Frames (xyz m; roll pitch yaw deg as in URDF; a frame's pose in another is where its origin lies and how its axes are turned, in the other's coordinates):
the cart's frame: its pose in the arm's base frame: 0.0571 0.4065 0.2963 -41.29 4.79 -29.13
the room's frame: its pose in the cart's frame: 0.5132 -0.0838 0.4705 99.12 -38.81 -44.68
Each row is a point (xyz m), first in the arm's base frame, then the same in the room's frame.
Working: the arm's base frame: its pose in the room's frame: -0.7659 -0.5374 0.3415 -32.03 56.56 -9.22

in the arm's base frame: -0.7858 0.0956 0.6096
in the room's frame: -0.7446 -0.1313 1.2541
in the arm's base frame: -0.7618 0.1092 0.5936
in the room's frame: -0.7482 -0.1276 1.2226
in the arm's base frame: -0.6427 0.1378 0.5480
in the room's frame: -0.7278 -0.1309 1.0935
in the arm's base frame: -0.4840 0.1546 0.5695
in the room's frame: -0.6297 -0.1208 0.9662
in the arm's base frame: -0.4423 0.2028 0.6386
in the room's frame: -0.5674 -0.0524 0.9496
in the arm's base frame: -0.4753 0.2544 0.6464
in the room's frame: -0.5947 0.0006 0.9657
